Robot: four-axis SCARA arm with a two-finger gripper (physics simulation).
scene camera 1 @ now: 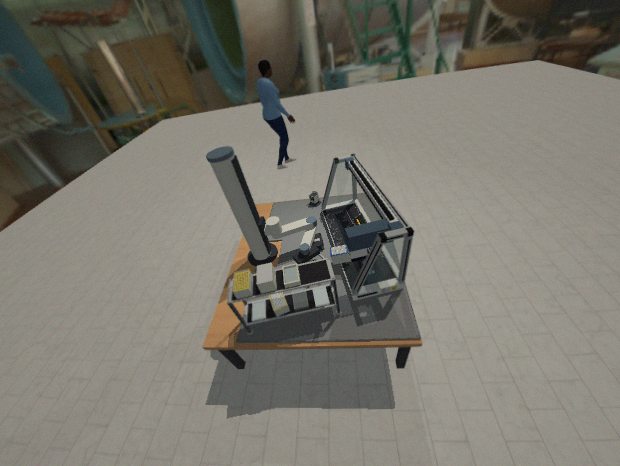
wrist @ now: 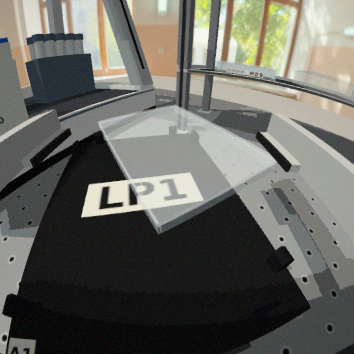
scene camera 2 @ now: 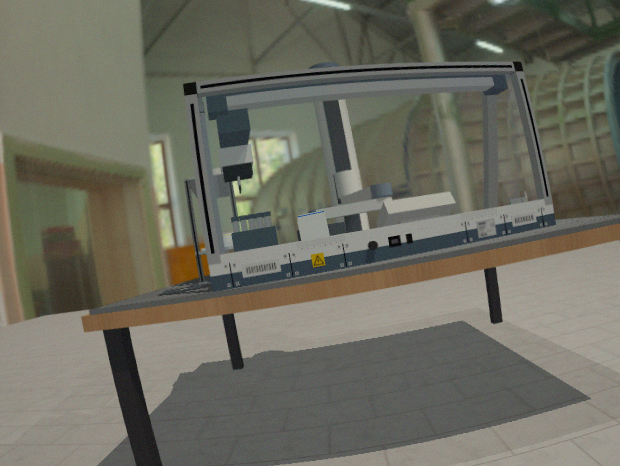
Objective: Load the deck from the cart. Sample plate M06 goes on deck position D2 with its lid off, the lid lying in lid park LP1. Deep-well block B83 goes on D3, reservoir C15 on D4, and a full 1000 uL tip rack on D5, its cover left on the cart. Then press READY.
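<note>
In the wrist view a clear lid (wrist: 200,157) lies skewed on the black lid park LP1 (wrist: 125,260), turned against the park's edges. It covers part of the LP1 label, and one corner sticks out past the right edge. My gripper (wrist: 161,118) is open, with one dark-padded finger on each side of the lid and nothing held. A white, blue-edged rack (scene camera 1: 339,250) (scene camera 2: 312,226) (wrist: 10,90) stands on the deck. The cart (scene camera 1: 240,316) carries labware on two levels. M06, B83 and C15 cannot be told apart by label.
The deck's gantry frame (scene camera 1: 406,260) (scene camera 2: 535,140) surrounds the deck, with a dark blue head (scene camera 1: 367,234) (scene camera 2: 233,127) hanging inside. A dark blue tube rack (scene camera 2: 254,239) (wrist: 60,77) stands there. A small box with a green mark (scene camera 1: 313,197) stands at the table's back. A person (scene camera 1: 271,100) is beyond the table.
</note>
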